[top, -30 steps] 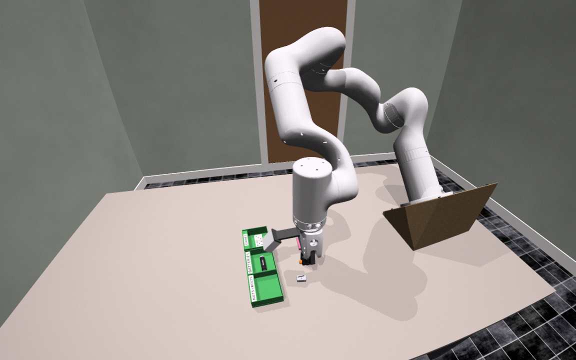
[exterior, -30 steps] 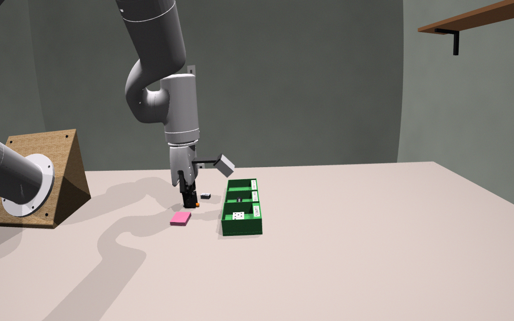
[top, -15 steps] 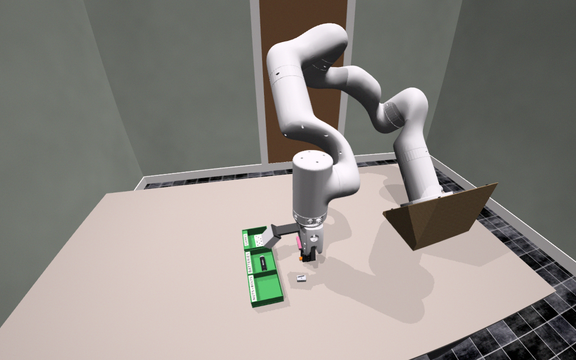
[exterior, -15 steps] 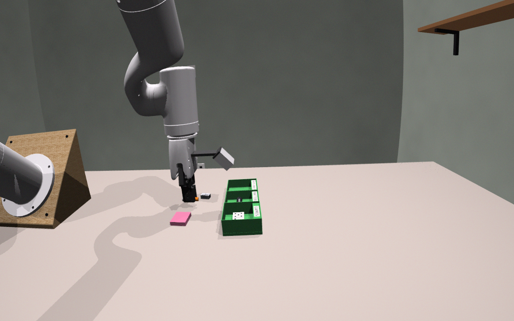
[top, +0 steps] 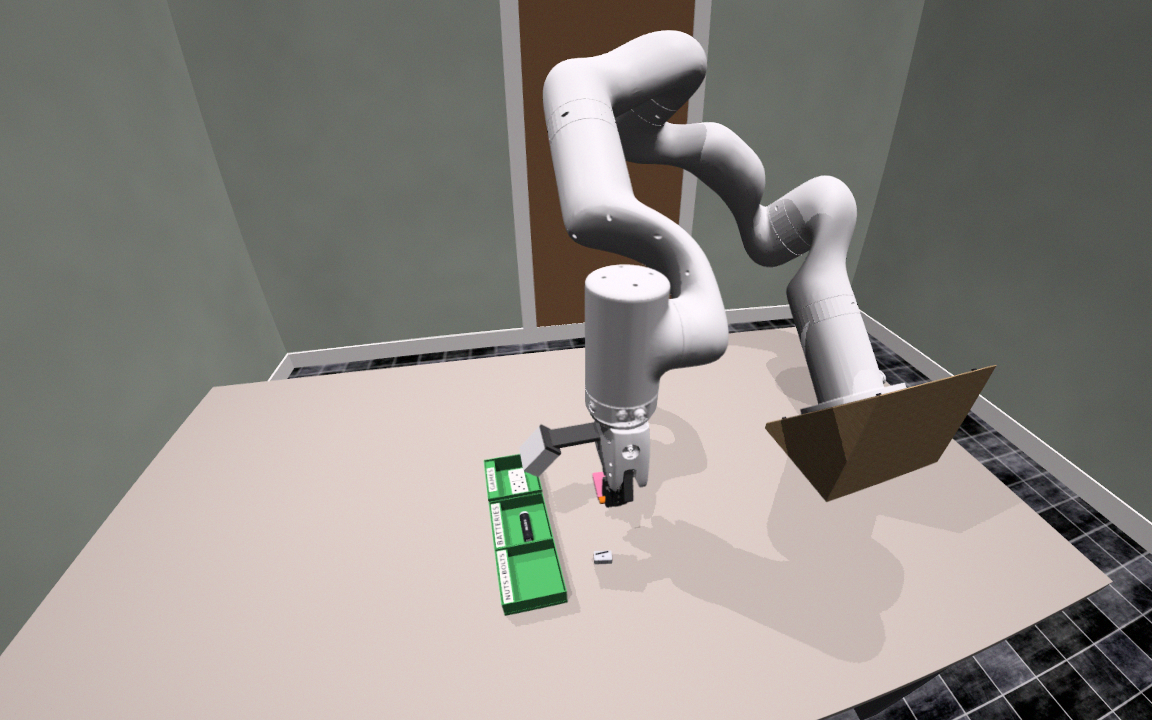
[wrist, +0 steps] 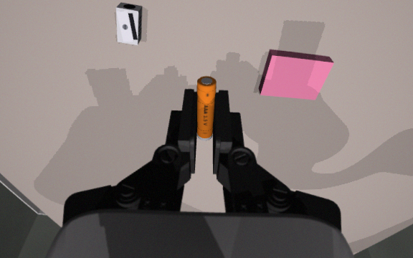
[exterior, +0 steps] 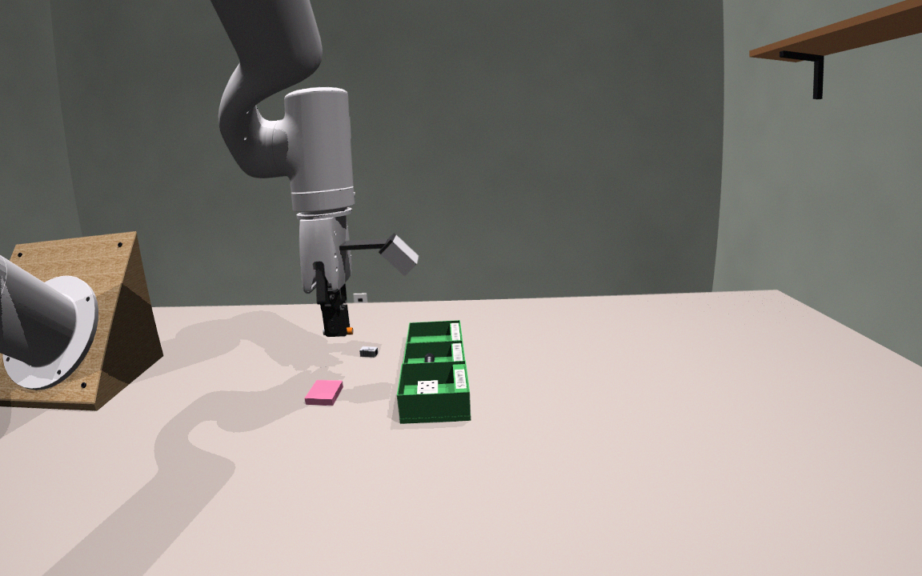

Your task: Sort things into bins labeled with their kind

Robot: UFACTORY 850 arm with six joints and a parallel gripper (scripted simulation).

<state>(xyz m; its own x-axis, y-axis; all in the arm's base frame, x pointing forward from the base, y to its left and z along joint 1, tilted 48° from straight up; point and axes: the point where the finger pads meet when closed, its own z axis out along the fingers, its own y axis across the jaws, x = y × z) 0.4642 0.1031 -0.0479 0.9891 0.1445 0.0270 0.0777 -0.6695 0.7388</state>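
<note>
Now: hand 130 mm short of the black battery and 70 mm above it. From my hand the other things lie so: orange battery 20 mm below; then pink block 80 mm below, 70 mm to the right; then pencil sharpener 70 mm below, 60 mm to the left, 30 mm ahead.
</note>
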